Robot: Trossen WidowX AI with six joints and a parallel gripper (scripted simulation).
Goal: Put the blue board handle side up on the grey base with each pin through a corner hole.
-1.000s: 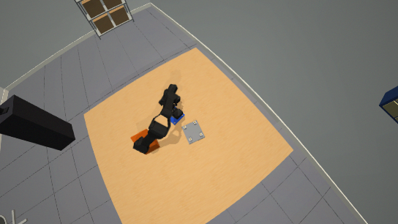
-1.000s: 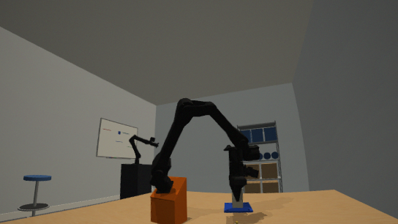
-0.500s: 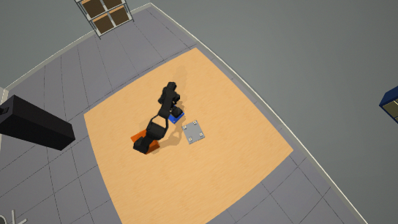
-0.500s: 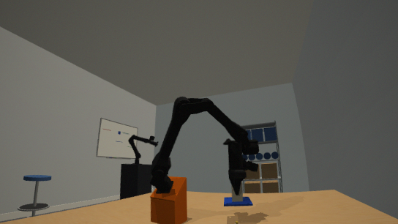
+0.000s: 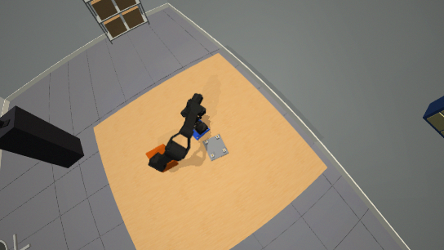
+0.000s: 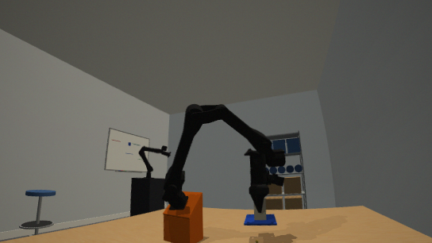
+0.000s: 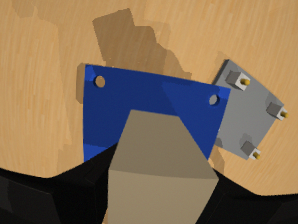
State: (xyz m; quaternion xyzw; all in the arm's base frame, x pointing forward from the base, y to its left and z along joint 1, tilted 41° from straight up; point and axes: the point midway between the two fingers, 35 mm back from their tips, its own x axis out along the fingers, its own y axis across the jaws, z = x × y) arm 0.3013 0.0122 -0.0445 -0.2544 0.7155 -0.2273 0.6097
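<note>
Now: gripper tip 2 cm short of the grey base, 15 cm to the left of it and 11 cm above it. From my gripper tip the other things lie so: blue board: 1 cm below.
</note>
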